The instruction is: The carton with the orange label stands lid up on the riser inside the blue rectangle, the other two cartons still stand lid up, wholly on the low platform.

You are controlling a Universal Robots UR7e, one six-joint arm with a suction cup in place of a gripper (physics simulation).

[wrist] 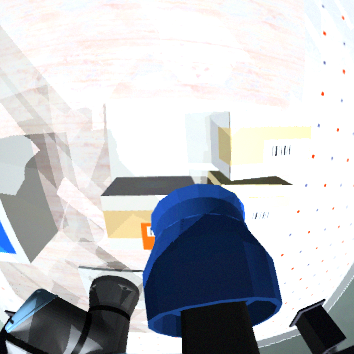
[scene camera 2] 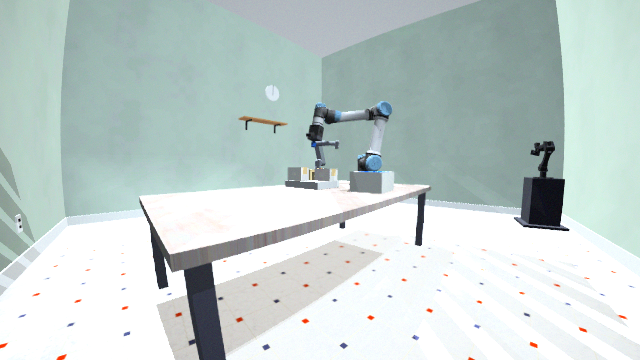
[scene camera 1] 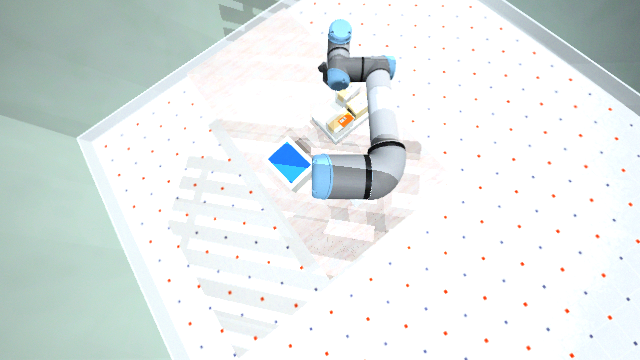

Observation:
The suction cup (wrist: 203, 253) holds nothing. The cup hangs 23 cm from the middle of a carton with orange label (wrist: 127, 202), above it. On the table rests a riser (scene camera 1: 287, 160). Further things: a low platform (scene camera 1: 330, 108).
The riser shows as well in the wrist view (wrist: 34, 225) and in scene camera 2 (scene camera 2: 377, 182). The low platform also shows in the wrist view (wrist: 146, 136).

